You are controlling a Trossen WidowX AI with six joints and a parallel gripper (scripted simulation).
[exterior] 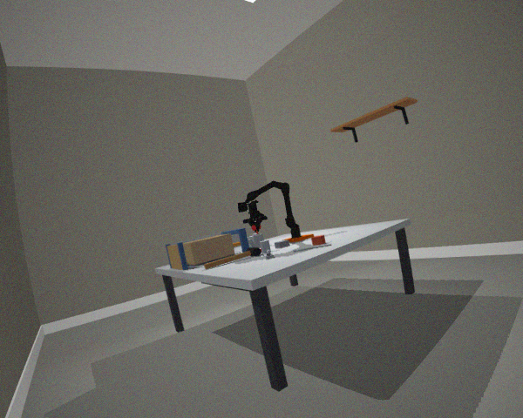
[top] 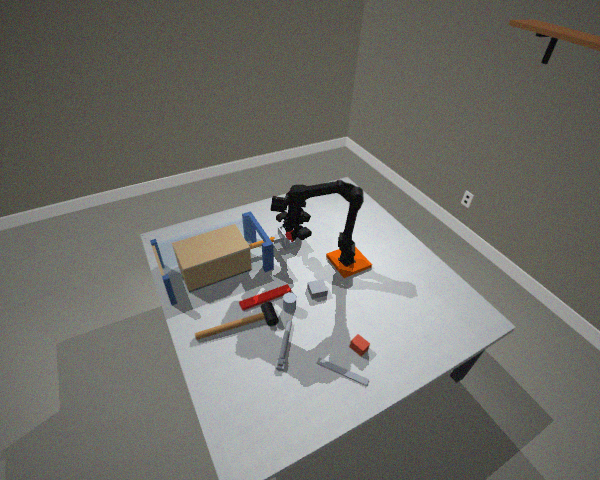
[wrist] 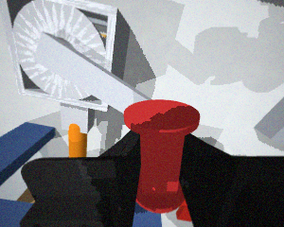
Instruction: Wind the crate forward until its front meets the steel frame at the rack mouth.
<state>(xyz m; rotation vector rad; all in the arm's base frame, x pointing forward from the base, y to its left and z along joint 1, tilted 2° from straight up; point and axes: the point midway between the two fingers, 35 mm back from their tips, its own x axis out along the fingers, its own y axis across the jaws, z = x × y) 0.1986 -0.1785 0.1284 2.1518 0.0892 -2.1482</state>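
The grey crank arm lies 2 cm behind my gripper tip, 3 cm to the right of it and 1 cm below it. Also, from my gripper tip: red knob (2 cm above); grey winch (6 cm behind, 10 cm to the right, 8 cm below); grey block (3 cm ahead, 24 cm to the left, 10 cm below).
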